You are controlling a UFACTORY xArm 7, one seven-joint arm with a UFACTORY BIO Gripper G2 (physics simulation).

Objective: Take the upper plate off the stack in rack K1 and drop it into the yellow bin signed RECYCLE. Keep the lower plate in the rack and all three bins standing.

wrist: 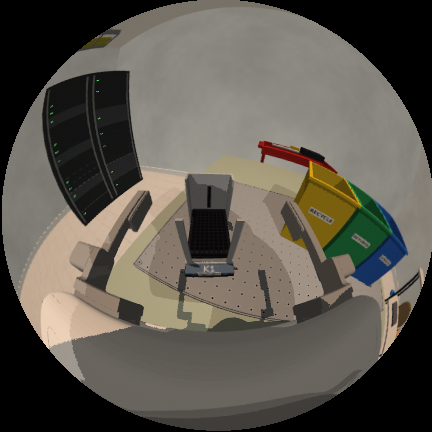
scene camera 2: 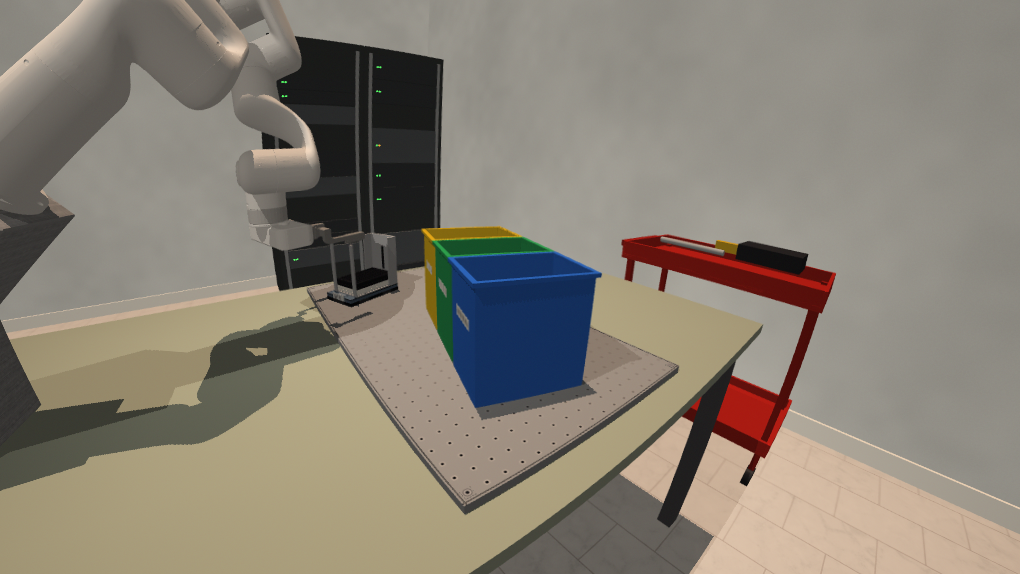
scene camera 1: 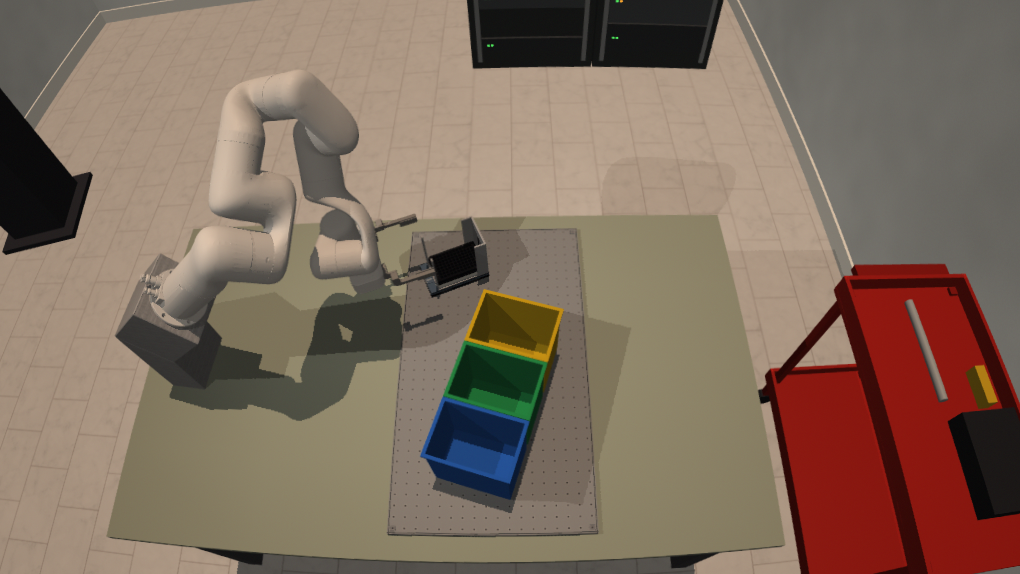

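Pixels of known places: hand at its tool point: [wrist: 218,214] [scene camera 2: 333,232] [scene camera 1: 416,246]; arm's base at its link origin: [scene camera 1: 178,298].
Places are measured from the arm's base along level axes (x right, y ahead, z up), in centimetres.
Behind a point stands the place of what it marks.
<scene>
My gripper [scene camera 1: 422,246] {x -12.8, y 50.8, z -15.3 cm} [wrist: 217,204] {x -12.8, y 50.8, z -15.3 cm} is open and empty, above and in front of rack K1 [scene camera 1: 482,258] {x -11.7, y 65.8, z -23.6 cm} [scene camera 2: 391,258] {x -11.7, y 65.4, z -23.7 cm} [wrist: 196,196] {x -19.3, y 65.2, z -24.1 cm}, with one finger toward each side. The grey rack stands upright with a tall slotted back wall, front posts and a K1 label. The black plate stack [scene camera 1: 454,264] {x -14.3, y 58.8, z -27.6 cm} [scene camera 2: 362,277] {x -14.1, y 58.0, z -27.7 cm} [wrist: 209,232] {x -14.9, y 58.5, z -28.0 cm} lies low inside it; the seam between upper and lower plate cannot be made out. The yellow bin [scene camera 1: 531,328] {x 8.8, y 73.5, z -25.5 cm} [scene camera 2: 430,289] {x 9.4, y 61.0, z -25.7 cm} [wrist: 325,200] {x 7.9, y 61.9, z -17.6 cm} signed RECYCLE stands upright beside the rack, to the right in the wrist view.
The green bin [scene camera 1: 499,371] {x 18.6, y 64.0, z -23.8 cm} [scene camera 2: 443,314] {x 20.5, y 54.9, z -26.1 cm} [wrist: 357,242] {x 20.0, y 55.3, z -22.1 cm} and blue bin [scene camera 1: 470,481] {x 41.2, y 53.3, z -25.5 cm} [scene camera 2: 527,335] {x 40.4, y 52.1, z -22.2 cm} [wrist: 370,270] {x 31.0, y 49.1, z -26.8 cm} stand upright in a row with the yellow one on a perforated board [scene camera 1: 413,428] {x 24.8, y 42.5, z -32.3 cm} [scene camera 2: 442,428] {x 37.0, y 39.9, z -32.3 cm}. A red cart [scene camera 1: 884,342] [scene camera 2: 727,269] stands beyond the table [scene camera 1: 285,485] {x 32.7, y 10.9, z -33.6 cm}.
</scene>
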